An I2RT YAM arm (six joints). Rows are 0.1 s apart.
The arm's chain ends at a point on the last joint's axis. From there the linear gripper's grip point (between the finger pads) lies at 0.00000 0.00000 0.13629 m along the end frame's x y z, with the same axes.
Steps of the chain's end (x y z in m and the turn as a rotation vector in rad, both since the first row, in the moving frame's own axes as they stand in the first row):
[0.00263 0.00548 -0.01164 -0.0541 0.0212 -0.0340]
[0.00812 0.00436 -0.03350 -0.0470 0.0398 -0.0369]
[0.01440 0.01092 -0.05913 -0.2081 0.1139 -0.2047]
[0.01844 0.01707 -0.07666 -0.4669 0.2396 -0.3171]
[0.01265 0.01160 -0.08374 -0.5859 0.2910 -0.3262]
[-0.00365 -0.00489 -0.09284 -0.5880 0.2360 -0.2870]
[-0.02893 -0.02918 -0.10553 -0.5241 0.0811 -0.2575]
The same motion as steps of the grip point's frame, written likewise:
[0.00564 0.01280 -0.01187 -0.0541 0.0212 -0.0340]
[0.01366 0.01066 -0.03376 -0.0470 0.0398 -0.0369]
[0.03255 0.03724 -0.06293 -0.2081 0.1139 -0.2047]
[0.05886 0.07177 -0.09485 -0.4669 0.2396 -0.3171]
[0.06133 0.07834 -0.11163 -0.5859 0.2910 -0.3262]
[0.03703 0.06451 -0.11911 -0.5880 0.2360 -0.2870]
[-0.00957 0.03680 -0.12415 -0.5241 0.0811 -0.2575]

